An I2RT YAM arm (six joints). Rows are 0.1 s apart.
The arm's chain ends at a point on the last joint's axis. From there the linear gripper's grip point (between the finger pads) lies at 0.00 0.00 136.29 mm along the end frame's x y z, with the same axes.
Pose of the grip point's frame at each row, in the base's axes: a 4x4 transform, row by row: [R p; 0 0 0 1], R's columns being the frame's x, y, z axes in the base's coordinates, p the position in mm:
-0.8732 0.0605 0.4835 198.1; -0.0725 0.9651 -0.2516 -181.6; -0.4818 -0.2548 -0.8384 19.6; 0 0 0 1
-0.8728 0.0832 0.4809 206.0; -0.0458 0.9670 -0.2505 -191.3; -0.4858 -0.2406 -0.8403 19.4; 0 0 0 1
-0.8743 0.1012 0.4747 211.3; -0.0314 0.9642 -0.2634 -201.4; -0.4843 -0.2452 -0.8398 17.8; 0 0 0 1
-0.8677 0.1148 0.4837 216.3; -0.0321 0.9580 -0.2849 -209.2; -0.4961 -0.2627 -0.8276 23.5; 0 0 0 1
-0.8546 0.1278 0.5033 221.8; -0.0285 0.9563 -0.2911 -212.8; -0.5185 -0.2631 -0.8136 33.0; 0 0 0 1
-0.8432 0.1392 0.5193 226.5; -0.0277 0.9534 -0.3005 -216.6; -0.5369 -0.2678 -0.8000 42.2; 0 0 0 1
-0.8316 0.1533 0.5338 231.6; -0.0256 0.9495 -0.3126 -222.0; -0.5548 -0.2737 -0.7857 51.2; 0 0 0 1
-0.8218 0.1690 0.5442 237.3; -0.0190 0.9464 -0.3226 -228.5; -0.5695 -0.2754 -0.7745 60.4; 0 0 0 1
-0.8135 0.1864 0.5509 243.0; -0.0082 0.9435 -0.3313 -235.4; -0.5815 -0.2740 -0.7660 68.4; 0 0 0 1
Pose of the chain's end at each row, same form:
-0.8732 0.0605 0.4835 132.2; -0.0725 0.9651 -0.2516 -147.3; -0.4818 -0.2548 -0.8384 133.9; 0 0 0 1
-0.8728 0.0832 0.4809 140.5; -0.0458 0.9670 -0.2505 -157.2; -0.4858 -0.2406 -0.8403 133.9; 0 0 0 1
-0.8743 0.1012 0.4747 146.6; -0.0314 0.9642 -0.2634 -165.5; -0.4843 -0.2452 -0.8398 132.3; 0 0 0 1
-0.8677 0.1148 0.4837 150.4; -0.0321 0.9580 -0.2849 -170.4; -0.4961 -0.2627 -0.8276 136.3; 0 0 0 1
-0.8546 0.1278 0.5033 153.2; -0.0285 0.9563 -0.2911 -173.1; -0.5185 -0.2631 -0.8136 143.9; 0 0 0 1
-0.8432 0.1392 0.5193 155.7; -0.0277 0.9534 -0.3005 -175.6; -0.5369 -0.2678 -0.8000 151.2; 0 0 0 1
-0.8316 0.1533 0.5338 158.8; -0.0256 0.9495 -0.3126 -179.4; -0.5548 -0.2737 -0.7857 158.3; 0 0 0 1
-0.8218 0.1690 0.5442 163.1; -0.0190 0.9464 -0.3226 -184.5; -0.5695 -0.2754 -0.7745 166.0; 0 0 0 1
-0.8135 0.1864 0.5509 167.9; -0.0082 0.9435 -0.3313 -190.2; -0.5815 -0.2740 -0.7660 172.8; 0 0 0 1

